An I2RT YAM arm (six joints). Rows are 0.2 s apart.
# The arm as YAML. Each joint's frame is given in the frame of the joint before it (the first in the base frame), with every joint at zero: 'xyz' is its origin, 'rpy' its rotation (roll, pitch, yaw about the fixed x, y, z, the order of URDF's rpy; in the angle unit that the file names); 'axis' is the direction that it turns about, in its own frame. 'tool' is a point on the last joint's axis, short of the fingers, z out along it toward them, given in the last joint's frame.
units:
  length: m
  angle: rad
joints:
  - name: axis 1
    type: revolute
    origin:
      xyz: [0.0, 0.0, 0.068]
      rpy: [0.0, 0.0, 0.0]
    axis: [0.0, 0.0, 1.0]
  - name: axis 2
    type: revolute
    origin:
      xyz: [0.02, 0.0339, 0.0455]
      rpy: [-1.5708, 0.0, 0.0]
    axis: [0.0, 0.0, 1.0]
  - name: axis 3
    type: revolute
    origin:
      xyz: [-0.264, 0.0, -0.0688]
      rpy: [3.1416, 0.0, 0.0]
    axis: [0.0, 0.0, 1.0]
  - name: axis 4
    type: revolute
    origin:
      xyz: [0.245, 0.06, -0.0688]
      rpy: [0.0, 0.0, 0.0]
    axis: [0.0, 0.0, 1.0]
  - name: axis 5
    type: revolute
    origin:
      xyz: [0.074, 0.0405, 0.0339]
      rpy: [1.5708, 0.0, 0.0]
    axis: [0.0, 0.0, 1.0]
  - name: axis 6
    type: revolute
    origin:
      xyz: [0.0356, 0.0, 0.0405]
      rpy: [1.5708, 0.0, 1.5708]
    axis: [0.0, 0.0, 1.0]
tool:
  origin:
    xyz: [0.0, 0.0, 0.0]
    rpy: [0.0, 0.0, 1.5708]
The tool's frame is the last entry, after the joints.
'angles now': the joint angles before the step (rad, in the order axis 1, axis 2, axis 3, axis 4, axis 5, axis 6). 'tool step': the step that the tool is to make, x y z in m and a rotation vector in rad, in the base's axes. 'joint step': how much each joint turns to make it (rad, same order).
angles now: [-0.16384 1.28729 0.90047 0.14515 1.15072 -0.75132]
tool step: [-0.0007 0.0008 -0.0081 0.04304 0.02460 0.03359]
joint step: [0.00007 0.00045 0.00004 -0.08891 -0.04303 0.06416]
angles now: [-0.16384 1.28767 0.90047 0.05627 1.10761 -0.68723]
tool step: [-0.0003 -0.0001 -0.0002 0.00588 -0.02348 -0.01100]
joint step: [-0.00012 0.00015 0.00015 -0.00336 0.00713 0.02853]
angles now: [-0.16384 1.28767 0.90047 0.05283 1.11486 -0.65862]
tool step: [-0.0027 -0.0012 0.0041 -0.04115 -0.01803 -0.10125]
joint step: [-0.00046 -0.00031 0.00017 0.03431 0.10751 -0.01113]
